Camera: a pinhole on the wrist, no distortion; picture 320 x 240 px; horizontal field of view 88.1 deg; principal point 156.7 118.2 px. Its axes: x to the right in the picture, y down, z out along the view. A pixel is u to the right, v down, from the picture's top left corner.
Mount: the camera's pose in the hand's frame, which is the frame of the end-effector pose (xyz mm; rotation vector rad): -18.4 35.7 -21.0 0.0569 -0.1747 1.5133
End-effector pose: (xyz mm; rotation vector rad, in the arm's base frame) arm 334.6 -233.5 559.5 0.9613 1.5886 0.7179
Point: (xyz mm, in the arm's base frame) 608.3 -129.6 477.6
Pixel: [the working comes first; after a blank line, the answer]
In the camera's frame: 55.4 -147.5 287.4

188.6 33.3
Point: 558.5 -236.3 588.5
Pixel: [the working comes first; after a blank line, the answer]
In the camera's frame: 68.8 1.3 225.5

207.2 119.2
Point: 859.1 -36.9 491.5
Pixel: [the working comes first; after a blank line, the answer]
In the camera's frame: 202.8 -211.9 501.5

223.6 48.3
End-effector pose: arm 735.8 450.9 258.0 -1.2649 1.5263 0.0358
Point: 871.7 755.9 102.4
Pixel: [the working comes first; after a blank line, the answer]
In the camera's frame: 138.1 30.2 347.4

222.5 132.6
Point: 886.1 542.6 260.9
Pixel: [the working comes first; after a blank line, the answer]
In the camera's frame: -76.7 0.8 193.1

91.0 118.9
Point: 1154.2 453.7 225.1
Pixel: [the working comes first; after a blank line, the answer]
In the camera's frame: -252.8 -152.2 356.2

39.3 47.6
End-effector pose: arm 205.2 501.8 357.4 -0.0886 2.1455 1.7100
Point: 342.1 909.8 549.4
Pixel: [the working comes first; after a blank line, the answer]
In the camera's frame: 259.2 77.1 382.1

268.9 151.6
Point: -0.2 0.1 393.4
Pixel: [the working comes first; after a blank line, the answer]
In the camera's frame: -141.1 -65.8 -505.8

behind the camera
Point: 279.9 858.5 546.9
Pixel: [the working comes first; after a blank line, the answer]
In the camera's frame: 254.6 33.8 314.2

290.7 136.0
